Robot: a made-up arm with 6 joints.
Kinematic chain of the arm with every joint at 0, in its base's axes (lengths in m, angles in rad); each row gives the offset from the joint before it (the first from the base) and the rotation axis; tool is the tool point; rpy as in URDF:
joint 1: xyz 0 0 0.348 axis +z
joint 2: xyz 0 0 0 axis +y
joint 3: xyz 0.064 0 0.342 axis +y
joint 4: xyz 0.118 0 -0.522 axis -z
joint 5: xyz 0 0 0 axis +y
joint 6: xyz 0.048 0 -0.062 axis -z
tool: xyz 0 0 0 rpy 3.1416 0 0
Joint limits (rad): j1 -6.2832..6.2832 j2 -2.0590..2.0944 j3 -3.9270..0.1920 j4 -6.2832..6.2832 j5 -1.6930..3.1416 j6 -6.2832..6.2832
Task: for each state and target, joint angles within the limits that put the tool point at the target. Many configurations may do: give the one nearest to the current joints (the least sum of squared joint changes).
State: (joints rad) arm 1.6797 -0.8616 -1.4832 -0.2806 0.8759 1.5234
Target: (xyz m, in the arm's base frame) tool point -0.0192 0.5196 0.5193
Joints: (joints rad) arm 1.6200 -0.3574 -0.7670 -0.2755 0.9612 1.5234
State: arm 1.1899 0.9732 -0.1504 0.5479 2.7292 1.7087
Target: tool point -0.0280 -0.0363 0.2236
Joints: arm 1.2121 0.6997 0.1920 0.2834 3.1383 1.7087
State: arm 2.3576 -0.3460 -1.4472 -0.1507 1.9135 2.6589
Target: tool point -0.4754 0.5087 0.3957
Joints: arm 2.3380 0.3991 -1.4341 -0.1565 1.7603 2.6589
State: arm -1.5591 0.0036 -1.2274 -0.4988 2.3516 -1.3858
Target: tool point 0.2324 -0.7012 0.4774
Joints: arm -1.1980 0.4990 -1.7100 -0.5265 2.0753 -1.3858
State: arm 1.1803 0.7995 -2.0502 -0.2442 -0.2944 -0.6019
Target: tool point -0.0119 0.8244 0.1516
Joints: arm 1.5631 1.0168 -1.7080 -0.2863 -0.3072 -0.6019
